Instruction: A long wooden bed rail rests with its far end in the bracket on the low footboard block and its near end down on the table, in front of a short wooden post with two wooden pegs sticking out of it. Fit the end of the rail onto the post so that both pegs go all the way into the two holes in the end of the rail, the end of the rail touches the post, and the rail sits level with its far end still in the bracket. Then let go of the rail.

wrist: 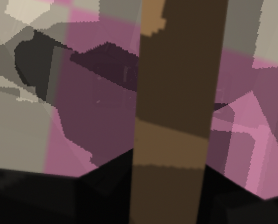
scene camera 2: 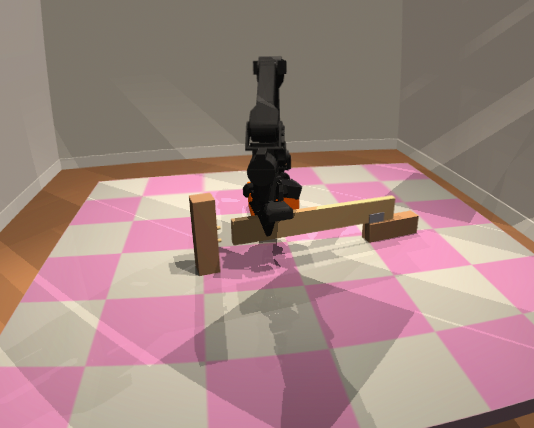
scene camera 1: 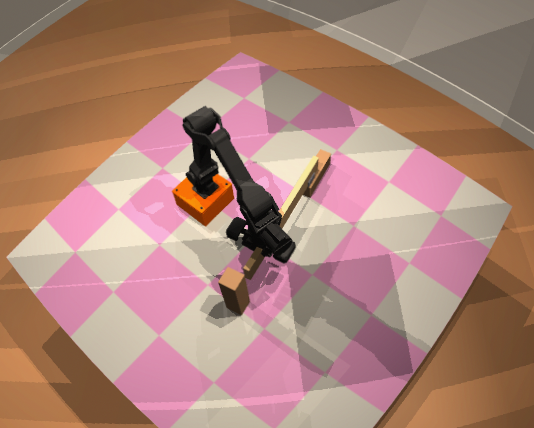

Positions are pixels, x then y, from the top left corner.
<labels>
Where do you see a wooden bed rail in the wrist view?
At 179, 55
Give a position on a wooden bed rail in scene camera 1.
289, 205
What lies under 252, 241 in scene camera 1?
My gripper.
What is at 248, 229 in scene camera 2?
A wooden bed rail.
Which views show my gripper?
The wrist view, scene camera 2 and scene camera 1: all of them.
</labels>
